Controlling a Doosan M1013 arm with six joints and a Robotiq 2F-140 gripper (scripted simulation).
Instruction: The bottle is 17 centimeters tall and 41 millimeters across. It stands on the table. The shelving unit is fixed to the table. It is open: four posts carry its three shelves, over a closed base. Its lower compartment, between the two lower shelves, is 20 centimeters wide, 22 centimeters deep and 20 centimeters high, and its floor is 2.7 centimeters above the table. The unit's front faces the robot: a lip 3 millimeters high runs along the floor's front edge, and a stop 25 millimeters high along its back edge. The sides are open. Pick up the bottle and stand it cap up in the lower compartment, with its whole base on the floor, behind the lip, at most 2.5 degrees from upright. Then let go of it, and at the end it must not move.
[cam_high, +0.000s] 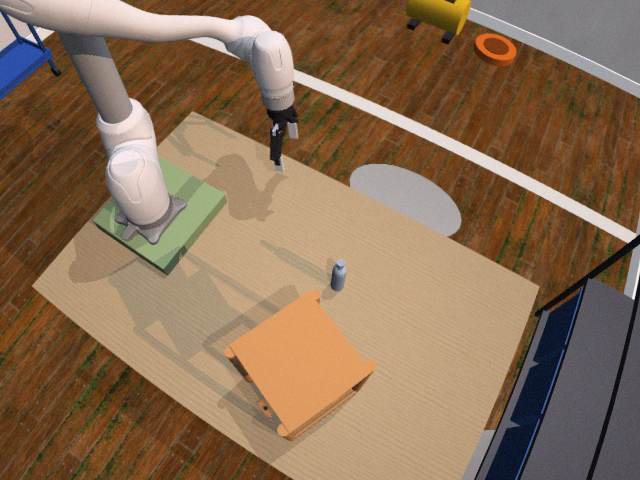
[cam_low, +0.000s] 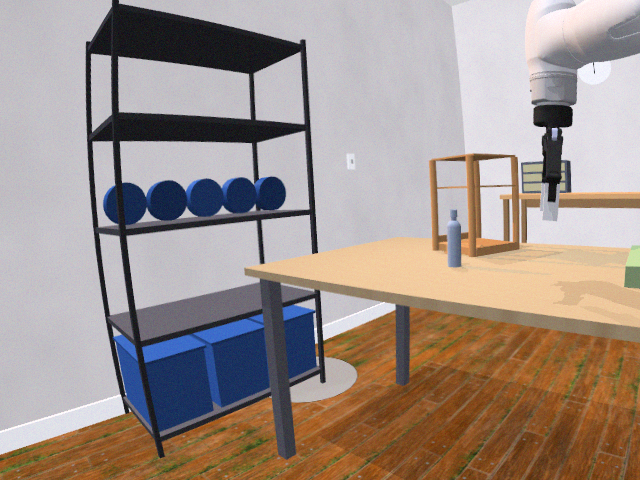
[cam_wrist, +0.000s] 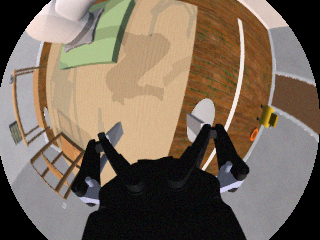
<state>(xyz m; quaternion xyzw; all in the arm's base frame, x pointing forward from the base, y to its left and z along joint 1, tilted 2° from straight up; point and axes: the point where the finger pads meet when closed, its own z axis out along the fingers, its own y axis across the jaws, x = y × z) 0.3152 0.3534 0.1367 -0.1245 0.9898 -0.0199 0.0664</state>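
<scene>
The grey-blue bottle lies 33 cm ahead of my hand, 25 cm to the right of it and 7 cm below it. Round my hand: wooden shelving unit 57 cm to the right, 38 cm ahead, 1 cm below.
</scene>
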